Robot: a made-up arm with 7 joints.
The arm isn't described. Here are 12 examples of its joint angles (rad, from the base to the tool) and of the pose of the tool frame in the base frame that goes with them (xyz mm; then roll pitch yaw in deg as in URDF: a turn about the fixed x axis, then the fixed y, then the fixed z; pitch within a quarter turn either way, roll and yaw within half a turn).
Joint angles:
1: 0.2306 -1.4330 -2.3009 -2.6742 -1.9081 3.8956 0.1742
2: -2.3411 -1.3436 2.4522 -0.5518 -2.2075 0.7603 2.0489
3: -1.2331 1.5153 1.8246 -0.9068 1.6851 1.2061 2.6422
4: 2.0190 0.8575 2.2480 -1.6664 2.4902 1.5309 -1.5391
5: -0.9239 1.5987 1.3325 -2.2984 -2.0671 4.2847 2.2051
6: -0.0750 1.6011 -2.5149 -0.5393 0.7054 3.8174 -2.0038
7: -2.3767 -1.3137 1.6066 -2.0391 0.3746 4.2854 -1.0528
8: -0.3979 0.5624 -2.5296 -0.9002 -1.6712 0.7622 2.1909
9: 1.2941 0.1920 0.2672 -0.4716 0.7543 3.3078 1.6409
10: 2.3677 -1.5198 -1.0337 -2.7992 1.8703 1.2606 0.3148
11: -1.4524 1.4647 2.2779 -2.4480 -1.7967 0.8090 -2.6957
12: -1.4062 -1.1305 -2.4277 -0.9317 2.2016 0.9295 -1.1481
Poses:
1: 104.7 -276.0 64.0 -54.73 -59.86 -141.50
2: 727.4 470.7 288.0 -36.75 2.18 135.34
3: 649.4 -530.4 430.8 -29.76 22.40 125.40
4: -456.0 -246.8 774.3 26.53 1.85 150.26
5: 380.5 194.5 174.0 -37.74 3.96 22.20
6: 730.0 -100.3 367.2 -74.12 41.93 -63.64
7: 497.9 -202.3 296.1 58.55 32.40 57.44
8: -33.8 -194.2 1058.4 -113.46 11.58 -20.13
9: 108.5 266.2 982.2 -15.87 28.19 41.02
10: 37.3 390.3 444.3 -21.05 -18.87 141.58
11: 423.9 158.8 518.8 -132.67 8.43 -163.87
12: -451.3 727.3 279.1 11.26 -21.27 72.08
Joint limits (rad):
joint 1: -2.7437..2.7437
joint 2: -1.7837..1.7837
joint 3: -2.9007..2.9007
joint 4: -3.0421..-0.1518
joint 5: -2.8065..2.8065
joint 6: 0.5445..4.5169
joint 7: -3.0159..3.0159
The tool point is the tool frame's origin. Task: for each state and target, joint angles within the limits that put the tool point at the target. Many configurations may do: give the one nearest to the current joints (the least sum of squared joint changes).
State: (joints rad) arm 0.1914 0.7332 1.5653 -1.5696 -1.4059 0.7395 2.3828
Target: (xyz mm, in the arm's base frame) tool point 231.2 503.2 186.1
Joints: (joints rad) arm -0.2254 0.5889 1.4911 -2.2109 -1.2484 0.5445 2.3828
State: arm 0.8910 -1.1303 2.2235 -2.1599 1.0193 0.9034 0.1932
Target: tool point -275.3 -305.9 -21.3
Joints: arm 1.3187 -0.4249 2.5882 -2.4114 0.9762 0.5658 0.1932
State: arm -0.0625 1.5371 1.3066 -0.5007 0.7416 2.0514 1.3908
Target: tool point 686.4 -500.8 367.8
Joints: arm -0.6103 1.3715 1.2750 -0.1518 0.7302 2.3558 1.3908
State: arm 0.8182 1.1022 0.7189 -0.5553 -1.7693 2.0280 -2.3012
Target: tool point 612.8 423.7 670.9
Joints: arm 0.4863 1.0343 0.7220 -0.1566 -1.7752 2.2397 -2.3012
